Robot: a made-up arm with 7 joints.
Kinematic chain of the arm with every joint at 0, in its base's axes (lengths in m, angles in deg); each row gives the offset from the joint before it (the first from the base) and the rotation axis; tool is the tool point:
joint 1: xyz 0 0 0 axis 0 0.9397 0.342
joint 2: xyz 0 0 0 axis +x
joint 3: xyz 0 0 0 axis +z
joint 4: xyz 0.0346 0 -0.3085 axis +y
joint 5: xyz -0.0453 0 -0.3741 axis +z
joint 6: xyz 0 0 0 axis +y
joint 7: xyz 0 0 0 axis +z
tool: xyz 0 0 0
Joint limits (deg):
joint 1: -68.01..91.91
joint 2: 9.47..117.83
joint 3: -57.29..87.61
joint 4: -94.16..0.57
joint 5: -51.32..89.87
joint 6: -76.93..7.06
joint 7: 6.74..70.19
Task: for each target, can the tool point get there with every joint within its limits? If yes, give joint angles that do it. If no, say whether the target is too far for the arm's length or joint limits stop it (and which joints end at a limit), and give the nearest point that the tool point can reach.
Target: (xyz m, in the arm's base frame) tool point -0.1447 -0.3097 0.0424
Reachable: no: joint limits stop it (at a limit: joint 1, joint 2, joint 3, joint 4) | nearest point -0.2651 -0.3026 -0.3372 | short by 0.398 m
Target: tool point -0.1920 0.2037 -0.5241
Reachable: yes | joints 48.85 49.11 -38.91 -73.95 78.68 -4.28 64.13
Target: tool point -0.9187 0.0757 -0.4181
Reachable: no: too far | nearest point -0.6238 0.0514 -0.2839 | short by 0.325 m
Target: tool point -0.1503 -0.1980 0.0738
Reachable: no: joint limits stop it (at a limit: joint 1, joint 3, joint 4) | nearest point -0.3370 -0.2499 -0.3155 | short by 0.435 m
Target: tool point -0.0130 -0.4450 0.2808
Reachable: no: joint limits stop it (at a limit: joint 1, joint 2, joint 4) | nearest point 0.3645 -0.3736 0.0559 | short by 0.445 m
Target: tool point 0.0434 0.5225 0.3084
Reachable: yes | joints -39.37 79.52 73.57 -69.07 78.49 -41.59 57.38
